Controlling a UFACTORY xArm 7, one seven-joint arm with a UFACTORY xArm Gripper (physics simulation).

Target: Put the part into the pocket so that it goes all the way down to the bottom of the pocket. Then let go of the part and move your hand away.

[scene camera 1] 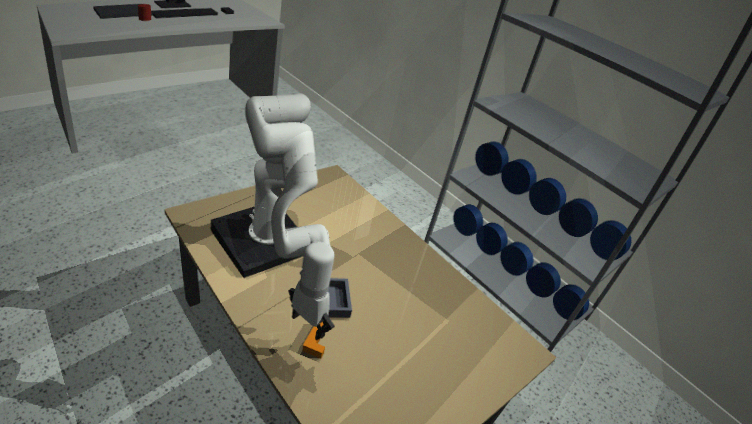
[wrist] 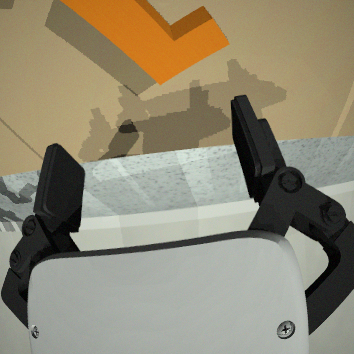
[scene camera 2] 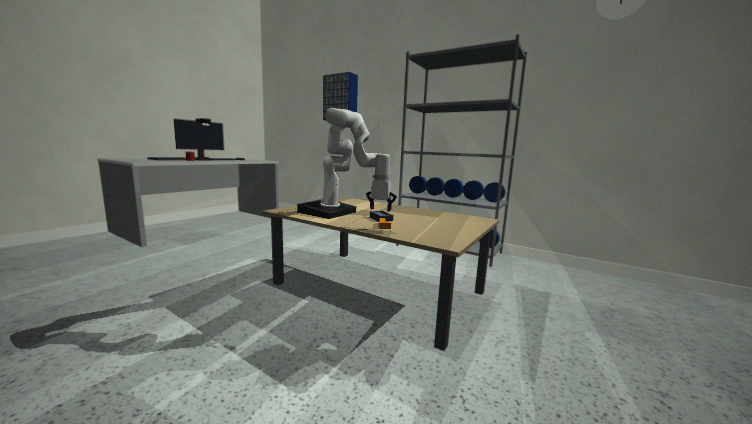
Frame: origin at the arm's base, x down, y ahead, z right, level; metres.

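Where they show: gripper, between the fingertips: (scene camera 1: 307,326) (wrist: 144,135) (scene camera 2: 380,210); arm's base, origin of its link: (scene camera 1: 266,231) (scene camera 2: 330,205).
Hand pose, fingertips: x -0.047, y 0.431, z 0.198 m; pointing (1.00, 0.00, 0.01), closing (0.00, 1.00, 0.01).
Observation:
Each offset is from my fingertips to the centre of the thing. Level surfaces: height alone.
The orange L-shaped part {dx +0.079, dy +0.013, dz -0.044 m} (scene camera 1: 314,348) (scene camera 2: 385,225) (wrist: 155,50) lies flat on the table, apart from the grey pocket block. In the wrist view it is cut off by the top edge. The pocket block {dx +0.075, dy -0.071, dz -0.197 m} (scene camera 1: 348,298) (scene camera 2: 380,216) stands on the table, partly hidden behind the hand in scene camera 1; its recess shows there in part and holds no orange. My gripper (scene camera 1: 309,324) (scene camera 2: 380,209) (wrist: 144,135) is open and empty, pointing down above the table. It is close over the part, with one finger covering some of it in scene camera 1. The part is not between the fingertips.
The wooden table {dx +0.094 m} (scene camera 1: 410,337) (scene camera 2: 421,226) carries the black base plate (scene camera 1: 244,263) (scene camera 2: 326,211) of the arm. Its near left edge runs close to the part in scene camera 1. A shelf rack (scene camera 1: 463,134) (scene camera 2: 404,105) with blue discs stands beyond the table. A grey desk (scene camera 1: 173,31) (scene camera 2: 184,181) stands farther off.

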